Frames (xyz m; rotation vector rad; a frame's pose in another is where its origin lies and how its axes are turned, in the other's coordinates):
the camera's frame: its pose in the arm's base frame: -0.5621 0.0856 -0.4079 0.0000 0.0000 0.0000
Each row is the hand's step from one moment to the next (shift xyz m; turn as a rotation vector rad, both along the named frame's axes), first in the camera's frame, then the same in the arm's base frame.
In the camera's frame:
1: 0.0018 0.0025 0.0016 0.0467 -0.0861 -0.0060
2: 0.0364 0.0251 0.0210 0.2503 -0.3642 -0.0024
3: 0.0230 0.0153 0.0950 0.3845 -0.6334 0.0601
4: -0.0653 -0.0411 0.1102 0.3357 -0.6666 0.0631
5: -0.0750 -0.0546 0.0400 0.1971 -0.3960 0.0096
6: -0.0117 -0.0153 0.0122 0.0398 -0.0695 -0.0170
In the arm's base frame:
1: 0.0018 0.0025 0.0016 0.0467 -0.0861 -0.0060
2: 0.0364 0.0251 0.0210 0.2503 -0.3642 -0.0024
3: 0.0230 0.0153 0.0950 0.3845 -0.6334 0.0601
4: -0.0653 -0.0411 0.1102 0.3357 -0.6666 0.0631
5: -0.0750 -0.0546 0.0400 0.1971 -0.3960 0.0096
6: -0.0117 -0.0153 0.0122 0.0398 -0.0695 -0.0170

